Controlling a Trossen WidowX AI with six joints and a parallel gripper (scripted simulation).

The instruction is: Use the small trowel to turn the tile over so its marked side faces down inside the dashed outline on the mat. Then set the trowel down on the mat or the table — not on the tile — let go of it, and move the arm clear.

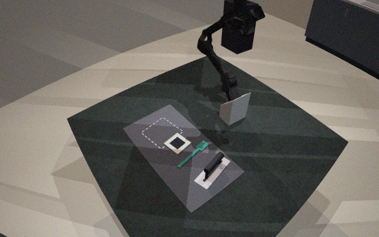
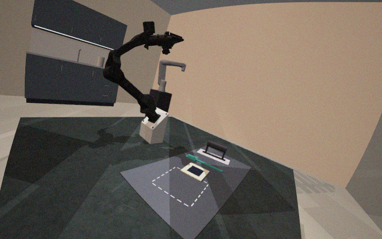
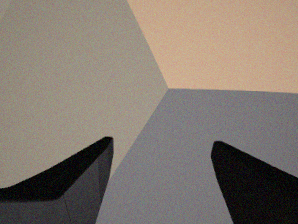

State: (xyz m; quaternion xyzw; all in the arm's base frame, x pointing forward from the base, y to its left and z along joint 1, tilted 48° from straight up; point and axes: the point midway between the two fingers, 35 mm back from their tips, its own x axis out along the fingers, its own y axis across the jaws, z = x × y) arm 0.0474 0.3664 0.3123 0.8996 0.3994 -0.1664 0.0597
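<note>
My gripper tip is now 33 cm short of the trowel, 19 cm to the right of it and 59 cm above it. The rest, counted from my gripper tip: grey mat 36 cm ahead, 3 cm to the right, 65 cm below; teal flat tool 30 cm ahead, 4 cm to the left, 62 cm below; tile 35 cm ahead, 6 cm to the right, 62 cm below.
</note>
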